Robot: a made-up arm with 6 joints. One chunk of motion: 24 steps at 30 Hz.
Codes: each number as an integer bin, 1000 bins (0 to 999) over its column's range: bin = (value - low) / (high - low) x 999, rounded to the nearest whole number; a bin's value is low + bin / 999 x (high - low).
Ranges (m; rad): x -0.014..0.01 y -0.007..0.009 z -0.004..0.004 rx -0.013..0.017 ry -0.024..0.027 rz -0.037..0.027
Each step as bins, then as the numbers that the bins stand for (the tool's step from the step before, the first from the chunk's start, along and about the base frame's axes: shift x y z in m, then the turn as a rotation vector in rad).
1 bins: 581 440 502 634 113 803
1 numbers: -0.00004 0.00005 0.00002 0.00604 -0.01823 0.01444
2 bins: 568 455 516 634 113 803
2 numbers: -0.00035 0.00029 0.00013 0.00604 -0.01823 0.01444
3 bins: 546 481 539 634 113 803
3 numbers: -0.00088 0.00070 0.00032 0.00604 -0.01823 0.01444
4 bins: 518 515 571 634 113 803
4 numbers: -0.00156 0.00125 0.00057 0.00604 -0.01823 0.01444
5 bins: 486 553 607 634 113 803
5 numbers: -0.00232 0.00186 0.00086 0.00604 -0.01823 0.01444
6 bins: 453 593 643 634 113 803
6 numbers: -0.00312 0.00250 0.00115 0.00604 -0.01823 0.01444
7 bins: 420 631 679 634 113 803
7 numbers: -0.00391 0.00311 0.00144 0.00604 -0.01823 0.01444
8 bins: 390 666 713 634 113 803
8 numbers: -0.00463 0.00367 0.00171 0.00604 -0.01823 0.01444
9 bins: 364 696 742 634 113 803
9 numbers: -0.00526 0.00415 0.00194 0.00604 -0.01823 0.01444
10 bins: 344 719 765 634 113 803
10 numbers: -0.00574 0.00452 0.00213 0.00604 -0.01823 0.01444
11 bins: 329 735 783 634 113 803
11 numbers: -0.00610 0.00477 0.00227 0.00604 -0.01823 0.01444
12 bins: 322 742 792 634 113 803
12 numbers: -0.00626 0.00488 0.00234 0.00604 -0.01823 0.01444
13 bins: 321 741 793 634 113 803
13 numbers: -0.00629 0.00487 0.00235 0.00604 -0.01823 0.01444
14 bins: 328 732 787 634 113 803
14 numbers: -0.00612 0.00472 0.00230 0.00604 -0.01823 0.01444
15 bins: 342 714 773 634 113 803
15 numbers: -0.00578 0.00444 0.00219 0.00604 -0.01823 0.01444
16 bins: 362 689 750 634 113 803
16 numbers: -0.00530 0.00404 0.00201 0.00604 -0.01823 0.01444
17 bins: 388 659 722 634 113 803
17 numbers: -0.00468 0.00355 0.00178 0.00604 -0.01823 0.01444
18 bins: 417 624 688 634 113 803
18 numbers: -0.00398 0.00299 0.00151 0.00604 -0.01823 0.01444
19 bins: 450 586 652 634 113 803
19 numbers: -0.00319 0.00239 0.00122 0.00604 -0.01823 0.01444
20 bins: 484 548 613 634 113 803
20 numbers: -0.00237 0.00178 0.00091 0.00604 -0.01823 0.01444
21 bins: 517 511 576 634 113 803
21 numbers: -0.00158 0.00118 0.00061 0.00604 -0.01823 0.01444
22 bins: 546 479 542 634 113 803
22 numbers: -0.00088 0.00067 0.00034 0.00604 -0.01823 0.01444
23 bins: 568 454 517 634 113 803
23 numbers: -0.00035 0.00027 0.00014 0.00604 -0.01823 0.01444
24 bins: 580 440 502 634 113 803
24 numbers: -0.00007 0.00005 0.00002 0.00604 -0.01823 0.01444
